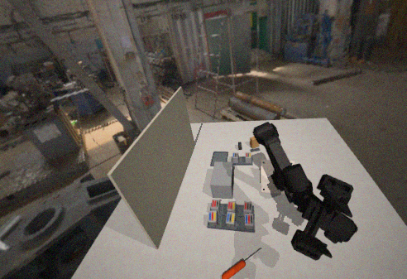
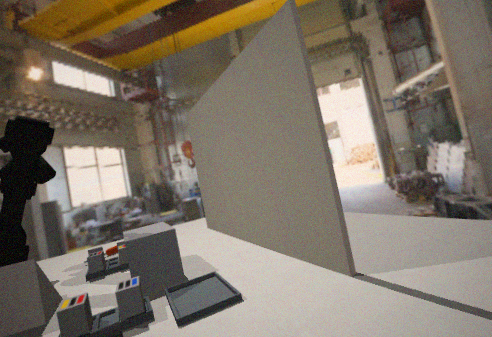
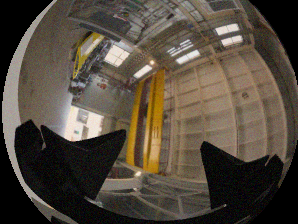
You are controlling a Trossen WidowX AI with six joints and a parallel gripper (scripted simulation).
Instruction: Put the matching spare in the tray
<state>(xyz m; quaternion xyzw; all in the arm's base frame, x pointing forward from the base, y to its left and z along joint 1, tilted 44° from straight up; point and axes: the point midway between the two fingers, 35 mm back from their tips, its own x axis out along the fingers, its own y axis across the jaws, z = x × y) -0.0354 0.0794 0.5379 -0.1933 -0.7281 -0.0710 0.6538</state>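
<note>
The spare lies 37 cm below my gripper tip, 28 cm to the right of it and 19 cm ahead of it. The rest, counted from my gripper tip: grey mounted unit (41 cm to the right, 36 cm below, 32 cm ahead); then panel (57 cm ahead, 40 cm to the right, 18 cm below); then tray (62 cm to the right, 40 cm below, 38 cm ahead).
</note>
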